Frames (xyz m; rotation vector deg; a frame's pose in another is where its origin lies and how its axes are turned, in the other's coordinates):
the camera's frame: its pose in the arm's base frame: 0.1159 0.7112 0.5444 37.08 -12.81 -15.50
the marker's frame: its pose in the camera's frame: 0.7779 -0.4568 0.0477 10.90 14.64 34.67
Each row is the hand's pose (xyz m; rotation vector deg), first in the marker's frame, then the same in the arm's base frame.
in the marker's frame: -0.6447 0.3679 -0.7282 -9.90 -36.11 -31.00
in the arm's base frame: 0.0255 0.6480 -0.0973 41.44 -33.46 -20.71
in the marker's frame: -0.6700 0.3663 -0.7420 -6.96 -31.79 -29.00
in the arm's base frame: 0.0036 0.6492 -0.1161 43.73 -29.90 -16.78
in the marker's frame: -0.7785 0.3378 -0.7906 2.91 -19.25 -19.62
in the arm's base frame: -0.0810 0.6328 -0.2028 51.29 -20.50 -1.89
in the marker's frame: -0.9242 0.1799 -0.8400 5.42 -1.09 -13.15
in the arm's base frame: -0.1432 0.5224 -0.3832 49.96 -5.73 11.63
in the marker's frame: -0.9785 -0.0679 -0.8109 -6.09 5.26 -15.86
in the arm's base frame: -0.0854 0.3258 -0.5355 37.43 -1.13 10.19
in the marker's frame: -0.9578 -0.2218 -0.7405 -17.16 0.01 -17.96
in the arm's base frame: -0.0013 0.1830 -0.5758 27.90 -7.25 5.02
